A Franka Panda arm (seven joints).
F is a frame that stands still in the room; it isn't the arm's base.
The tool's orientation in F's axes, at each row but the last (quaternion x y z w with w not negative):
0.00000 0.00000 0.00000 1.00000
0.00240 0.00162 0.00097 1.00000
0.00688 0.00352 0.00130 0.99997
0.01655 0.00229 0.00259 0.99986
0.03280 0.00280 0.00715 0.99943
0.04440 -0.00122 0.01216 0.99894
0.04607 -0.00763 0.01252 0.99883
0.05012 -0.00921 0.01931 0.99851
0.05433 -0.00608 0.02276 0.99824
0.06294 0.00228 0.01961 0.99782
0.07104 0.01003 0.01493 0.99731
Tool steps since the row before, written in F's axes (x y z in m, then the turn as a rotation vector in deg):
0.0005 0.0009 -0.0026 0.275 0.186 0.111
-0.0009 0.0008 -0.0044 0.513 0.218 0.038
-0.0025 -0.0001 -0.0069 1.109 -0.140 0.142
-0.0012 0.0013 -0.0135 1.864 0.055 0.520
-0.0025 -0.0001 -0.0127 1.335 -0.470 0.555
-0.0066 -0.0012 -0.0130 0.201 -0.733 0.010
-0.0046 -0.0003 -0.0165 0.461 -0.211 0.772
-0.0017 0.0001 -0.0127 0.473 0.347 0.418
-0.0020 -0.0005 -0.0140 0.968 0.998 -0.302
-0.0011 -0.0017 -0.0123 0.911 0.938 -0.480
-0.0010 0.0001 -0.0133 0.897 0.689 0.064
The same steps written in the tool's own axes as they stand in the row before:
0.0005 0.0009 -0.0026 0.275 0.186 0.111
-0.0009 0.0008 -0.0044 0.513 0.217 0.039
-0.0025 -0.0002 -0.0069 1.108 -0.141 0.152
-0.0011 0.0009 -0.0135 1.862 0.063 0.527
-0.0024 -0.0009 -0.0127 1.325 -0.451 0.593
-0.0067 -0.0022 -0.0128 0.183 -0.734 0.075
-0.0049 -0.0017 -0.0163 0.468 -0.151 0.782
-0.0020 -0.0011 -0.0126 0.494 0.368 0.373
-0.0022 -0.0019 -0.0138 1.007 0.914 -0.418
-0.0011 -0.0032 -0.0120 0.948 0.834 -0.588
-0.0008 -0.0018 -0.0132 0.917 0.665 -0.014

